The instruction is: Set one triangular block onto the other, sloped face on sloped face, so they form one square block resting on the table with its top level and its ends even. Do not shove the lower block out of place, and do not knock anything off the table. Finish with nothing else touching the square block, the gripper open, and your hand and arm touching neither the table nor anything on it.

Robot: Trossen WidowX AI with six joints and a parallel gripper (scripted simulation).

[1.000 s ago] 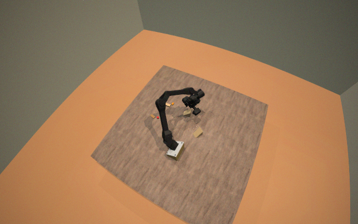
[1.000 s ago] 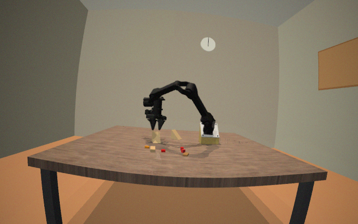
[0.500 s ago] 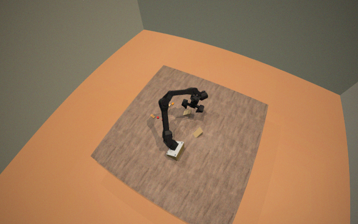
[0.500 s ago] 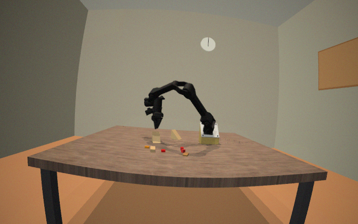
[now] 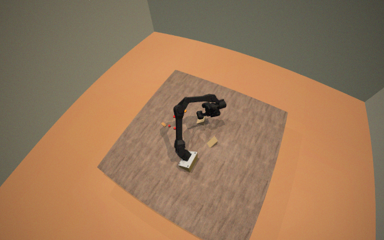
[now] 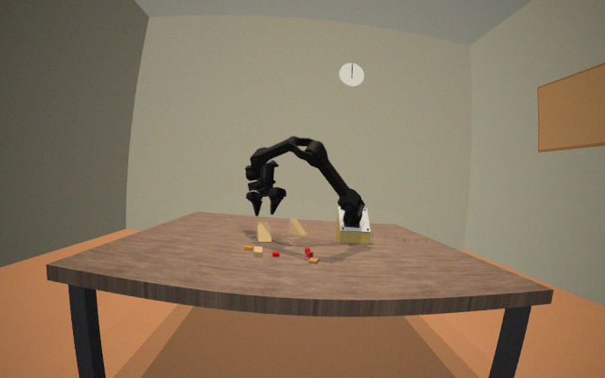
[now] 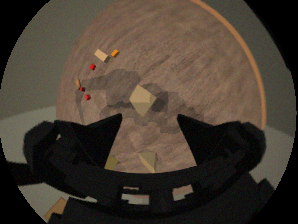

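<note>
Now: the triangular block 80 mm below my gripper tip and 30 mm to the left of it. Also, from my gripper tip: orange piece (220 mm to the left, 90 mm below, 20 mm ahead).
</note>
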